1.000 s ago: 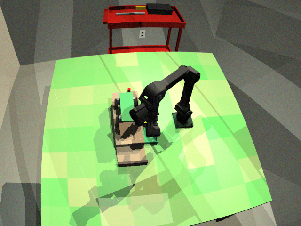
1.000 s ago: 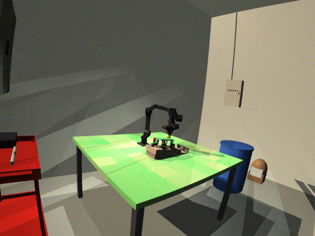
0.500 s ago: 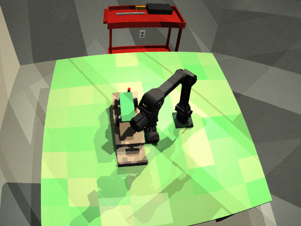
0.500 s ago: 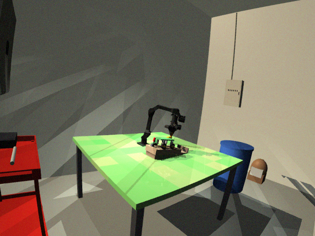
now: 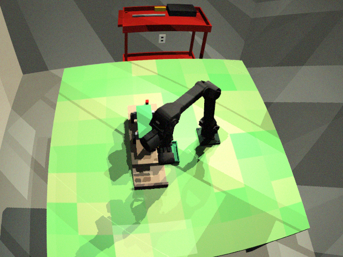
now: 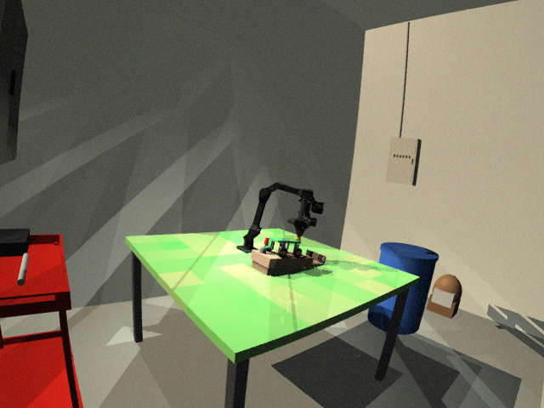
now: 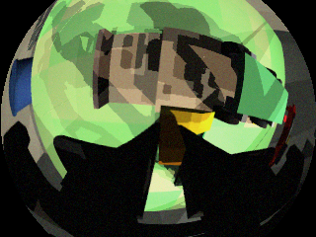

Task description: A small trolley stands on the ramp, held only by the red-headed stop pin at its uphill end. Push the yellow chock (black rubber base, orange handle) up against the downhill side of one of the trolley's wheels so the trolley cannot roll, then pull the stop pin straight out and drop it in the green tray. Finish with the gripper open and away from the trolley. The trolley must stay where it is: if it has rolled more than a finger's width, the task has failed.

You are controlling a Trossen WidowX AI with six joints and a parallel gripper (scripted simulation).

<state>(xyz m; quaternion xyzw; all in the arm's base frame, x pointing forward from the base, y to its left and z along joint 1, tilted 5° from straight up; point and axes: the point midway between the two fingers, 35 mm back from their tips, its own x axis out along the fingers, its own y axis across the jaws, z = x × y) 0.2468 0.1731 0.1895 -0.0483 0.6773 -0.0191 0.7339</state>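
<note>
Right now the red-headed stop pin is 50 mm ahead of my gripper tip, 280 mm to the right of it and 10 mm below it. Also, from my gripper tip: green tray: 60 mm behind, 80 mm to the right, 150 mm below; trolley: 60 mm ahead, 160 mm to the right, 30 mm below; yellow chock: 20 mm to the right.
</note>
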